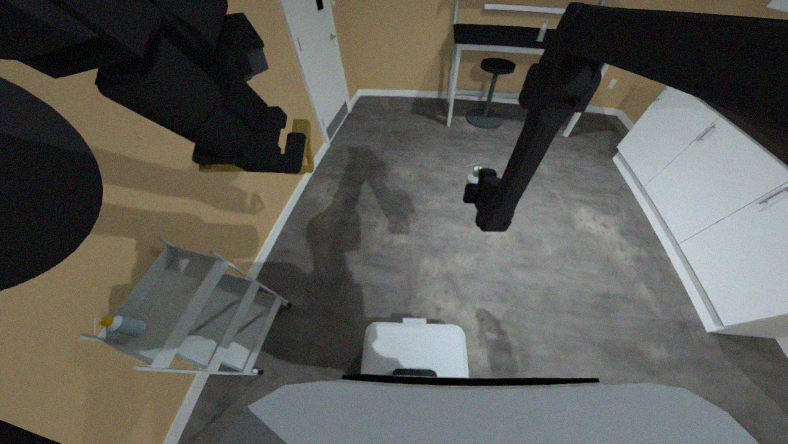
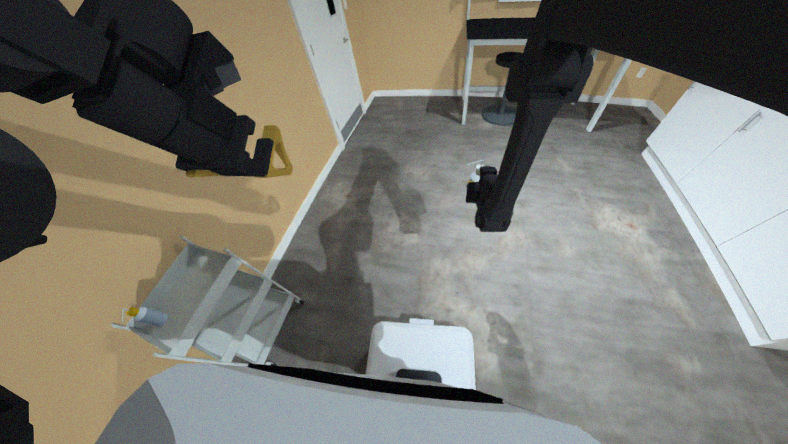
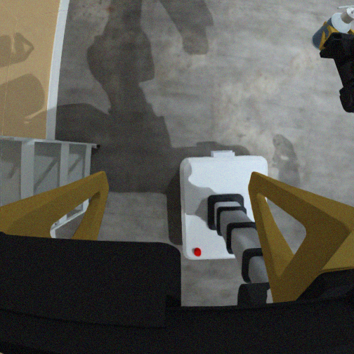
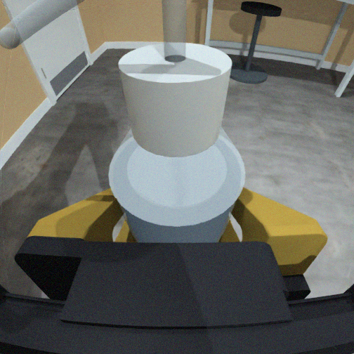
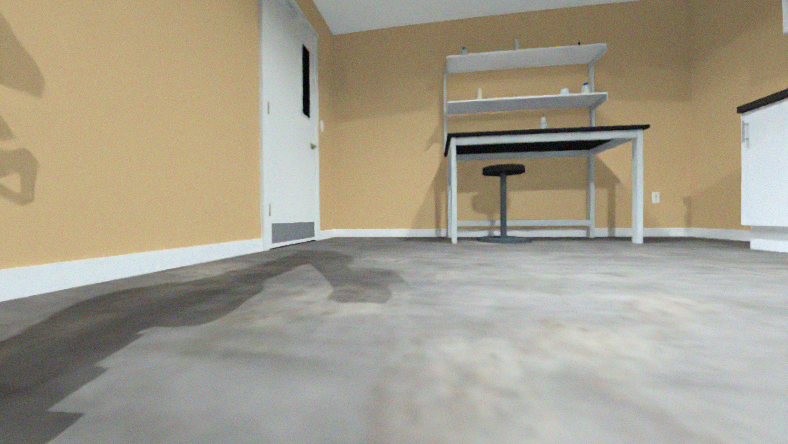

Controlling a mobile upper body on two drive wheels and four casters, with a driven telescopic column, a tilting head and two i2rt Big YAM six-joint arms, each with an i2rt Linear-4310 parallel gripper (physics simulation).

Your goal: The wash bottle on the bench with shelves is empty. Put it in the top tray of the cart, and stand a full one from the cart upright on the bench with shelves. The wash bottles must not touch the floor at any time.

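Places are measured from the left arm's base along level axes (x up, y ahead, z left), in centimetres.
Pixels of known places: left gripper, fingertip midpoint: [image 1: 282,167] [image 2: 265,170]; right gripper, fingertip midpoint: [image 1: 472,182] [image 2: 476,181].
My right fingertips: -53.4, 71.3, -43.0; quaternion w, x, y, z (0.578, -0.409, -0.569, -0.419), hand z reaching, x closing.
Note:
Behind a point stands the place of what it marks, as x, y, z.
A wash bottle with a white cap and blue-grey body [image 1: 472,178] {-48.3, 68.2, -41.3} [image 2: 474,175] {-48.1, 68.8, -41.1} [image 3: 342,21] [image 4: 176,187] is between the fingers of my right gripper [image 4: 177,179], roughly upright above the floor. My left gripper [image 3: 178,179] is open and empty, high in front of the wall. Another wash bottle, with a yellow cap [image 1: 125,324] {-67.2, 12.6, 87.9} [image 2: 149,316] {-67.5, 12.2, 87.9}, stands in the top tray of the grey cart [image 1: 190,317] {-72.9, 19.2, 65.4} [image 2: 206,308] {-72.6, 20.1, 65.3} [image 3: 27,170], at the lower left. A pale bottle [image 1: 542,33] {-43.5, 261.5, -141.4} [image 5: 543,122] {-41.0, 261.6, -141.2} stands on the black-topped bench with shelves [image 1: 496,35] [image 2: 496,27] [image 5: 638,187] {-98.1, 243.8, -205.5}, at the far wall. Its fill level cannot be told.
A black stool [image 1: 497,66] [image 5: 503,169] stands at the bench. Several small vessels stand on its two shelves [image 5: 526,103]. A white door [image 1: 319,60] {-61.0, 253.2, 70.9} [image 5: 289,126] {-42.8, 253.0, 71.0} is left of the bench. White cabinets [image 1: 711,182] {-86.2, 112.2, -228.0} [image 2: 727,182] {-99.1, 120.7, -229.0} line the right side. My white base [image 1: 416,344] {-115.8, 21.6, -23.4} [image 3: 200,175] is below.

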